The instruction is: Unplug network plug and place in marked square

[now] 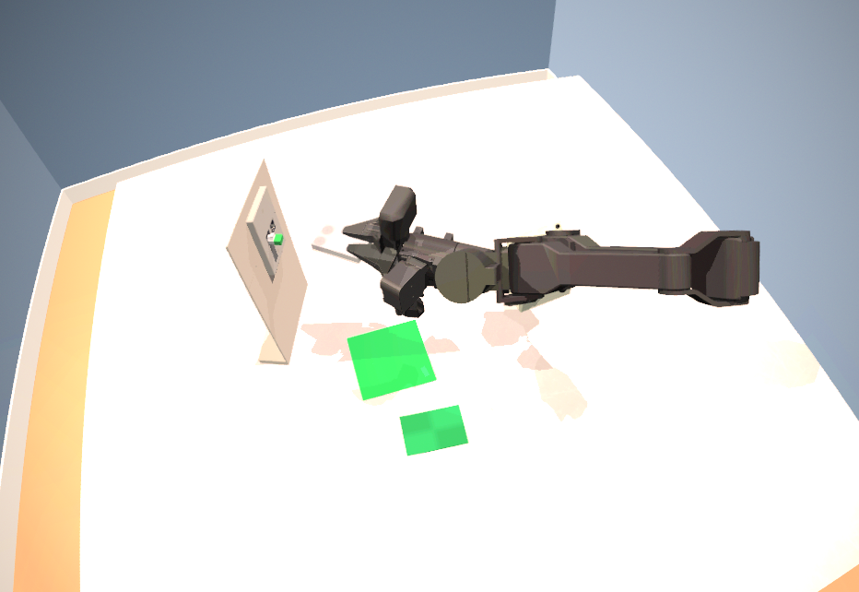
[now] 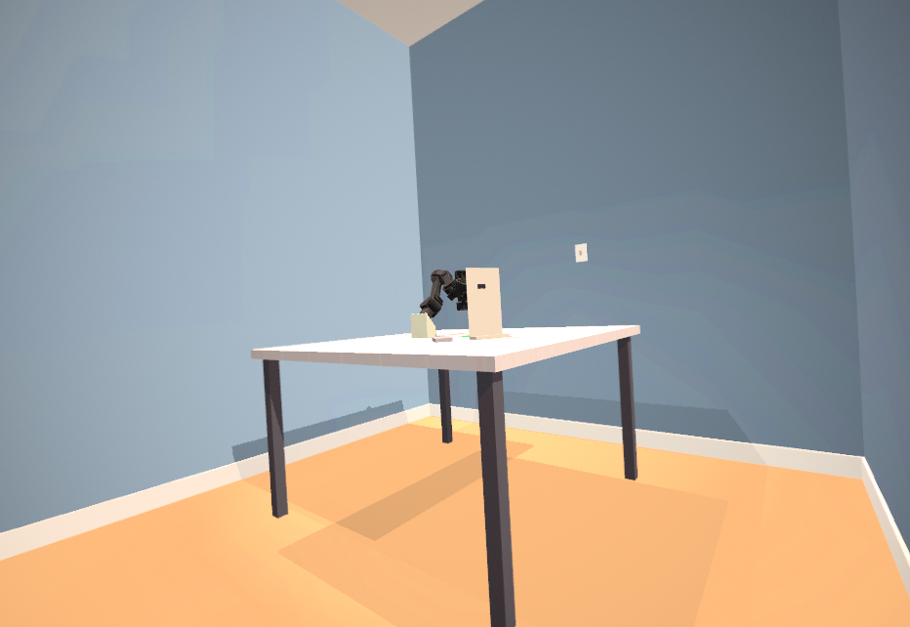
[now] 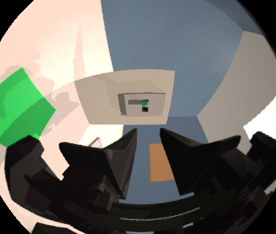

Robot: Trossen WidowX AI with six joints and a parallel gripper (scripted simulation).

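My gripper tip is now 10 cm short of the network plug and 3 cm to the left of it. From my gripper tip the other things lie so: green marked square: 2 cm behind, 8 cm to the left, 22 cm below; then upright panel: 12 cm ahead, 5 cm to the right, 8 cm below.
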